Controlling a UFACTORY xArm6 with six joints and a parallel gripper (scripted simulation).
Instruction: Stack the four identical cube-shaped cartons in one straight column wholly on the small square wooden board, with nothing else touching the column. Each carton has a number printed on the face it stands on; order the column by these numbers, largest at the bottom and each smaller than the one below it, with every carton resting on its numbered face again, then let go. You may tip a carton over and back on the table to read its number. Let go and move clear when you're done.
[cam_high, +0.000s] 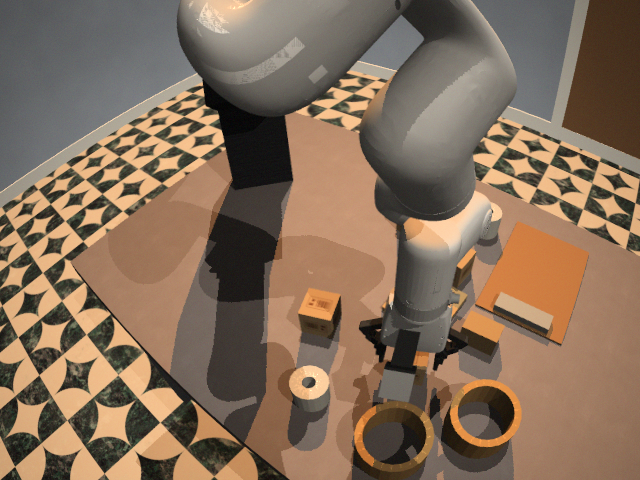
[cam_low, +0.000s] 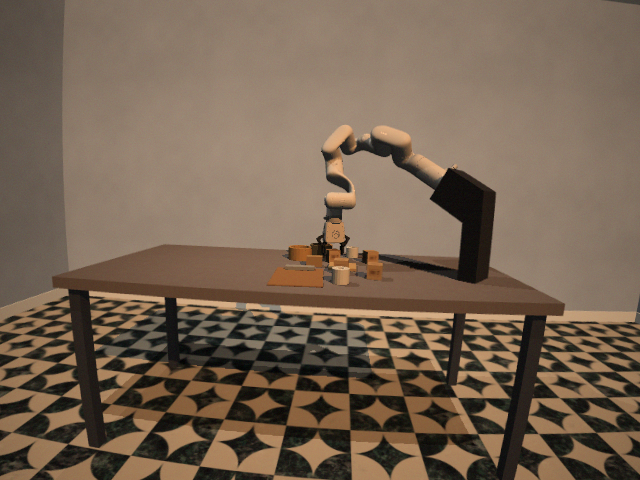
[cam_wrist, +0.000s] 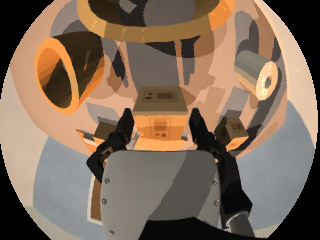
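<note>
The square wooden board lies 14 cm to the left of my hand, 4 cm below it and 1 cm behind it. From my hand the other things lie so: block: 11 cm ahead, 10 cm to the left, 2 cm below; then pale cylinder: 39 cm to the left, 6 cm ahead, 1 cm below.
</note>
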